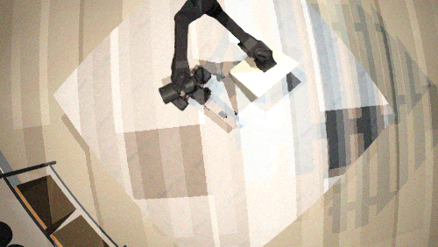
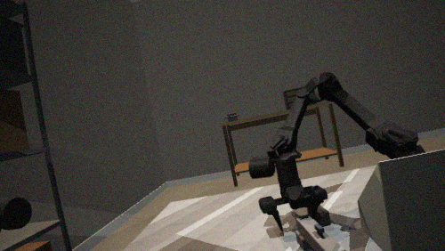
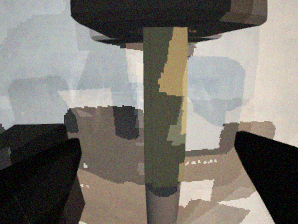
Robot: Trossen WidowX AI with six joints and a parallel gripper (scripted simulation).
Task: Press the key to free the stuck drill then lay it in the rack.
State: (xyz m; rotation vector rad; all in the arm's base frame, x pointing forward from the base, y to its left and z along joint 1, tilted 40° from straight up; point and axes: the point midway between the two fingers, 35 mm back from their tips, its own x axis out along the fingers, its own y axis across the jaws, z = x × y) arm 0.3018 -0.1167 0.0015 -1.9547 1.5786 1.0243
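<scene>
The drill is 1 cm behind my gripper tip, 4 cm to the left of it and 4 cm above it. From my gripper tip the other things lie so: dark block 7 cm behind, 5 cm to the right, 1 cm above; then blue key 5 cm behind, 16 cm to the left, 4 cm above.
</scene>
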